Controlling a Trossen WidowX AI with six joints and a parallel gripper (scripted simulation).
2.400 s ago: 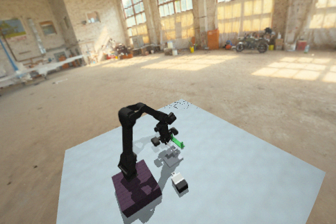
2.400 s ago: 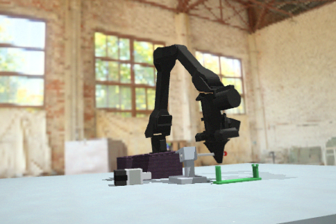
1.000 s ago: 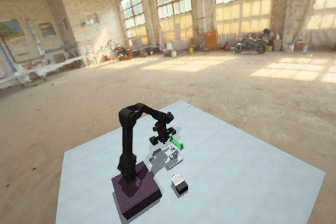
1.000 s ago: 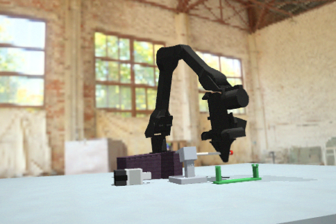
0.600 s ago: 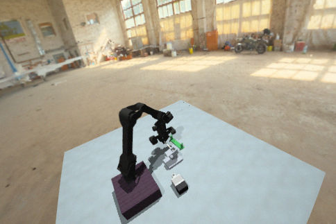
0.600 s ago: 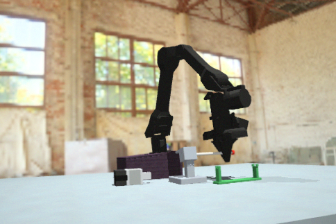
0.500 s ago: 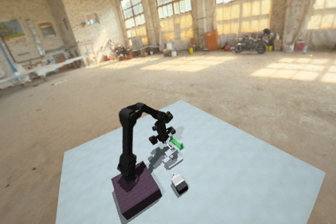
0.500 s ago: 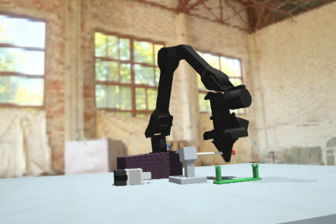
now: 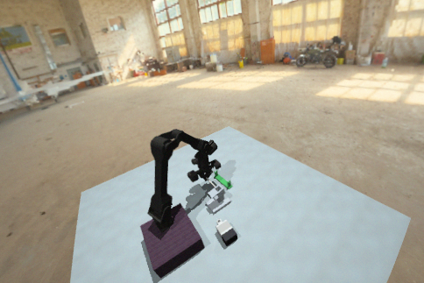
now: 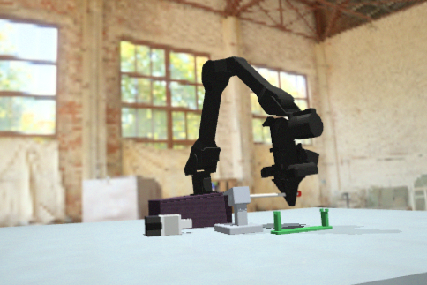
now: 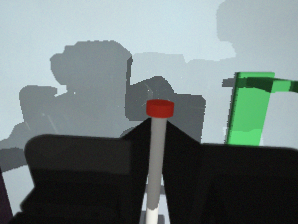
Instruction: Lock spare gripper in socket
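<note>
Now: the green rack 9 cm ahead of my gripper tip, 4 cm to the right of it and 3 cm below it. Round my gripper tip: grey mount: 13 cm to the right, 3 cm behind; spare gripper: 27 cm to the right, 13 cm behind, 3 cm below.
</note>
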